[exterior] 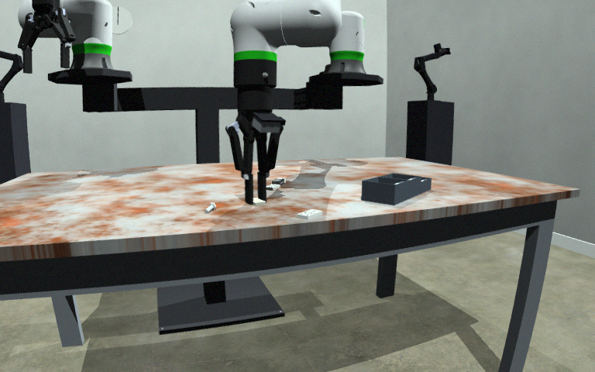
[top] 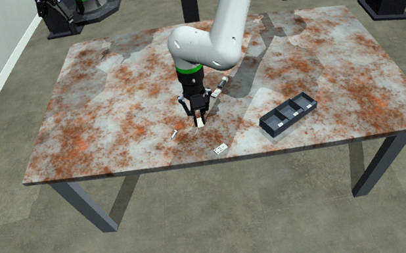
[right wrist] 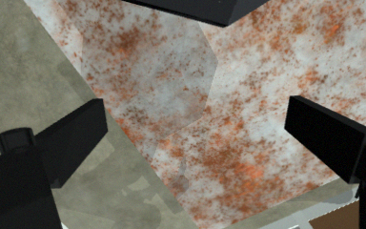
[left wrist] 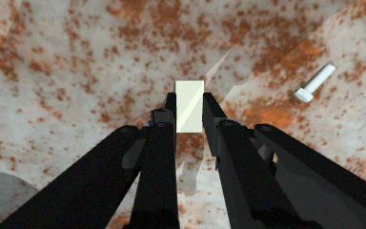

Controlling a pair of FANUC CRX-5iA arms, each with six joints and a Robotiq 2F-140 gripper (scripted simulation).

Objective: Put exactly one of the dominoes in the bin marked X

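My left gripper is now 10 mm short of the dark three-bin tray, 370 mm to the right of it and 10 mm above it. The rest, counted from my left hand: plain cream domino 30 mm below; bolt 40 mm ahead, 100 mm to the right, 30 mm below.
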